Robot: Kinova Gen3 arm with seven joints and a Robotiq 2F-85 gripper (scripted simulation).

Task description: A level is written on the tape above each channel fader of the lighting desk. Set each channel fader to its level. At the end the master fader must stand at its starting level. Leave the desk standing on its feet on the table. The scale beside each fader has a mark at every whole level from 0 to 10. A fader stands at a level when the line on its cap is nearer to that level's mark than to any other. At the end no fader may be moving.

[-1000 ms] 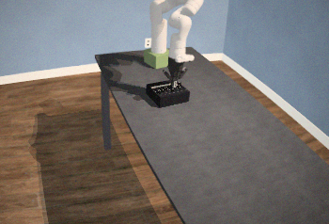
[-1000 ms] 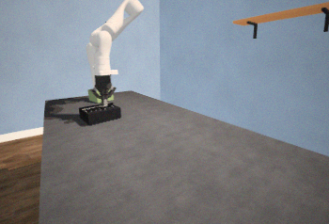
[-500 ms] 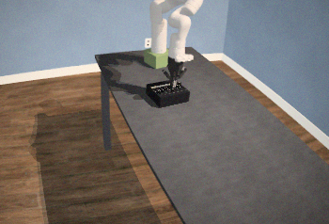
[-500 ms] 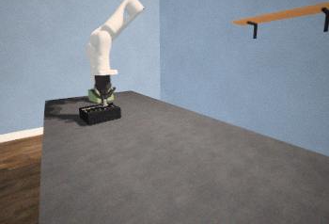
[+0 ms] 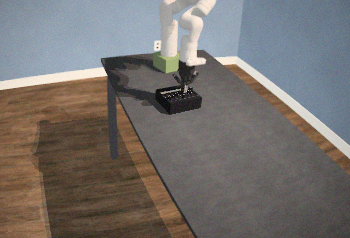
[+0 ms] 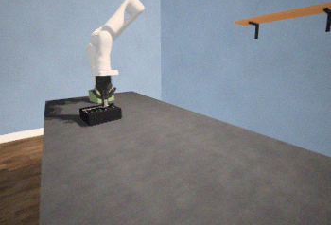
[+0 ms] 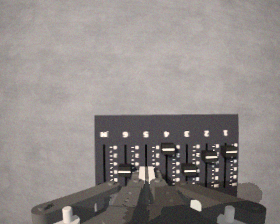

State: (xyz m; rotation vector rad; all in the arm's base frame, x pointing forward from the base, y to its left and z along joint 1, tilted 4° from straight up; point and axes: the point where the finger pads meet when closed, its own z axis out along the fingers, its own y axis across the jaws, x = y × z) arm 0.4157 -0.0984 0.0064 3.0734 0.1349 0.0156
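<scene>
Now: the master fader cap 2 cm behind my hand, 4 cm to the left of it and 2 cm below it.
</scene>
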